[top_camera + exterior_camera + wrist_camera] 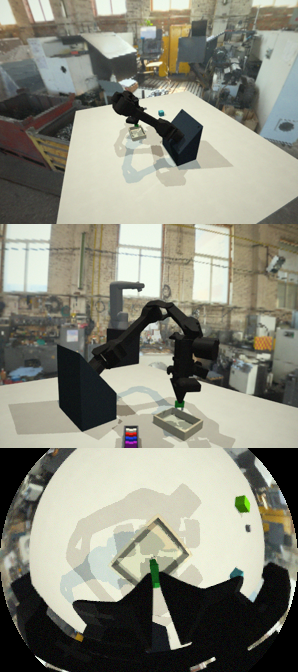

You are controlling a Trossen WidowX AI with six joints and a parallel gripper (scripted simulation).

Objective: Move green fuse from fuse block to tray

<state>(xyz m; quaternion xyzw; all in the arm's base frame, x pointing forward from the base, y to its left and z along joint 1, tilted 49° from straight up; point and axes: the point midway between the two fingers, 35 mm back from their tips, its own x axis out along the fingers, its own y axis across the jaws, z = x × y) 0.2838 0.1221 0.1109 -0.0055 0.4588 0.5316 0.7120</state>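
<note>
Right now the green fuse is 10 mm below my gripper tip. Also, from my gripper tip: tray 80 mm below.
</note>
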